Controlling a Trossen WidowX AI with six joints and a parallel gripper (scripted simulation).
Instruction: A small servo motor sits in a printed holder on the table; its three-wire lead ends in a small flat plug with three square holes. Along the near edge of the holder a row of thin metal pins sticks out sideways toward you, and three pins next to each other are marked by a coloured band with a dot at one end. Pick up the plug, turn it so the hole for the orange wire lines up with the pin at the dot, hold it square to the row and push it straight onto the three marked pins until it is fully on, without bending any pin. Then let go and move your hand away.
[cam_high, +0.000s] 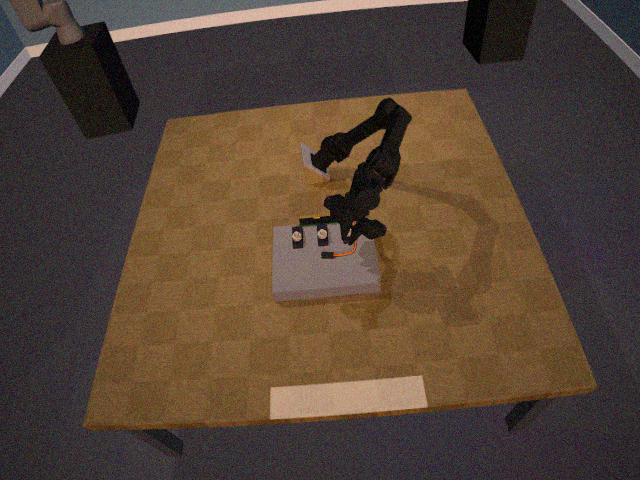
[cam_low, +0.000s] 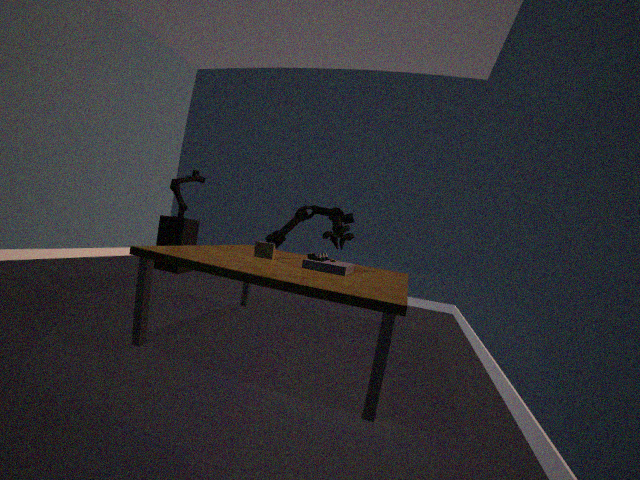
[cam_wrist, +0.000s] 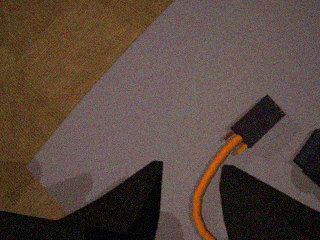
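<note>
Now: the grey holder 1 cm ahead of my gripper tip, 7 cm to the right of it and 10 cm below it. The rest, counted from my gripper tip: servo: 10 cm behind, 6 cm to the right, 8 cm below; pin row: 15 cm behind, 6 cm to the right, 6 cm below; yellow band: 15 cm behind, 7 cm to the right, 5 cm below.
</note>
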